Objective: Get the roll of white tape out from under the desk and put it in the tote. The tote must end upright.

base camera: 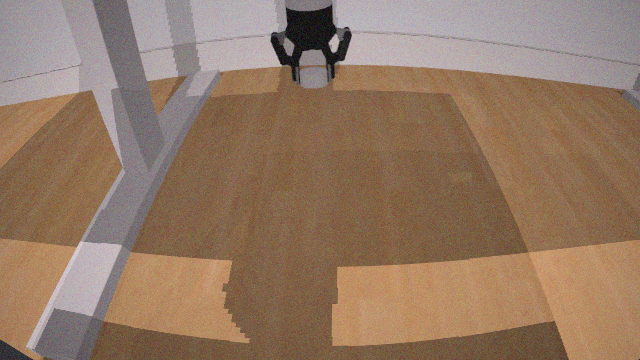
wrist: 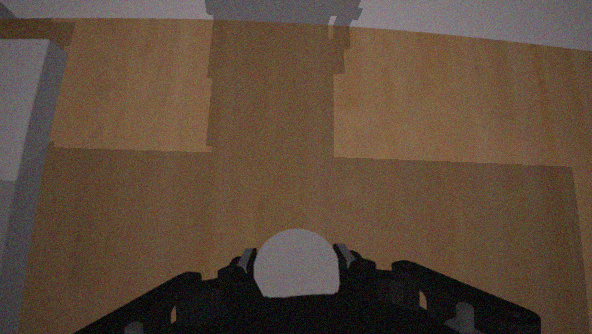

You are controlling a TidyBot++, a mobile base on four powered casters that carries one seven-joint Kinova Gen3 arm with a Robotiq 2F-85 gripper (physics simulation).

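Frame: origin at the arm's base, x ahead, y left, z up, level; millimetres.
Seen in the pictures: gripper, fingertip midpoint: (base camera: pixel 313 80) (wrist: pixel 295 261).
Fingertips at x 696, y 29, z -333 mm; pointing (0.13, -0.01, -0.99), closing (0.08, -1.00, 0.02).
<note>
A point is followed by its place in that frame.
The roll of white tape (base camera: pixel 313 78) @[x 668, y 28, z -315 mm] (wrist: pixel 297 265) @[x 697, y 29, z -313 mm] is a pale, round piece held between the two fingertips. My gripper (base camera: pixel 314 75) @[x 696, y 29, z -333 mm] (wrist: pixel 295 261) @[x 696, y 29, z -333 mm] is shut on it, one finger on each side. In the base camera view they are at the top centre, in front of the pale wall. The wrist view looks down on the roll's flat round face at the bottom centre, with its lower part hidden by the gripper's body. The roll appears held above the wooden floor. The tote does not show in either view.
A grey-white desk leg (base camera: pixel 127 75) @[x 519, y 285, z -213 mm] rises from a long foot bar (base camera: pixel 100 265) (wrist: pixel 20 110) on the left. The pale wall (base camera: pixel 450 20) @[x 936, y -300, z -264 mm] stands behind the gripper. Shadows lie across the wooden floor (base camera: pixel 350 200) @[x 455, y -26, z -396 mm] (wrist: pixel 425 100) @[x 842, y -102, z -396 mm]. A grey edge (base camera: pixel 631 99) @[x 829, y -896, z -384 mm] shows at the far right.
</note>
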